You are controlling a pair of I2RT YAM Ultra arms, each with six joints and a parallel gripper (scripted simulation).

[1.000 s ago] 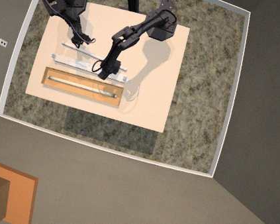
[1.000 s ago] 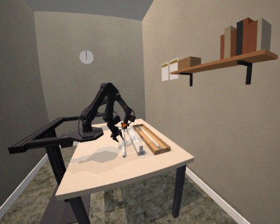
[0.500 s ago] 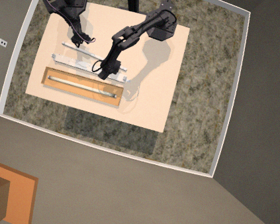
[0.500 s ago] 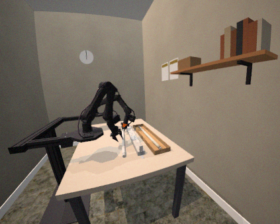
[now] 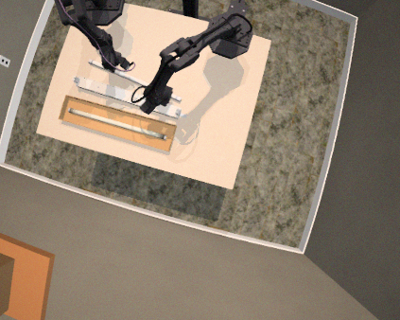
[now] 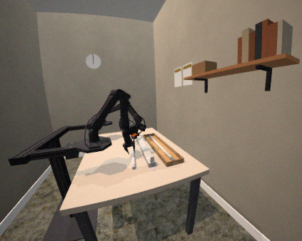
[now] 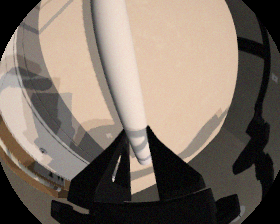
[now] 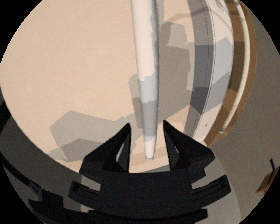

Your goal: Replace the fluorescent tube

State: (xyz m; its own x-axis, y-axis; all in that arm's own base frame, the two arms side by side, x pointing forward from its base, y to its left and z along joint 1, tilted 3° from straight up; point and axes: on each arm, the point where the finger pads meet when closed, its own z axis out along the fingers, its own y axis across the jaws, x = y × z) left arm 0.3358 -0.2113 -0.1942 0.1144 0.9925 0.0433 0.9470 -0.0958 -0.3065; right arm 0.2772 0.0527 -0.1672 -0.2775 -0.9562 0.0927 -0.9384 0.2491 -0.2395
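My right gripper is now 11 cm to the right of the LED tube, 3 cm short of it and 3 cm above it. Also, from my right hand: carton: 29 cm ahead, 9 cm to the left, 2 cm below; light fixture: 13 cm ahead, 11 cm to the left, 1 cm above; old fluorescent tube: 29 cm ahead, 9 cm to the left, 3 cm below.
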